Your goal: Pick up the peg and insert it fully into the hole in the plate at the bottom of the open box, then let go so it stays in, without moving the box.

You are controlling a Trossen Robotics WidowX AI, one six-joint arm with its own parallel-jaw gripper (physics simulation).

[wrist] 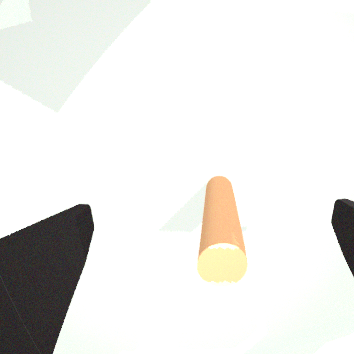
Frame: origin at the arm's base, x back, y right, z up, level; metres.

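Seen in the pictures: gripper, fingertip midpoint: (217, 215).
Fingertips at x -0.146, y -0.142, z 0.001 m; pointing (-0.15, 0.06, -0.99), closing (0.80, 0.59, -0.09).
Observation:
A point is followed by its place in that frame.
The orange peg (220, 215) {x -0.146, y -0.140, z 0.006 m} stands upright on the white surface, in the lower middle of the wrist view. Its round pale yellow top end faces the camera. My gripper (217, 215) {x -0.146, y -0.142, z 0.001 m} is wide open, with one black fingertip to the left of the peg and the other to the right, and neither touches it. The peg shows a little right of the midpoint between the fingertips. The box, the plate and its hole do not show in this view.
A large pale grey shadow lies on the white surface (225, 90) {x -0.169, y -0.103, z -0.053 m} at the upper left. A smaller shadow touches the left side of the peg. Faint shading shows at the lower right.

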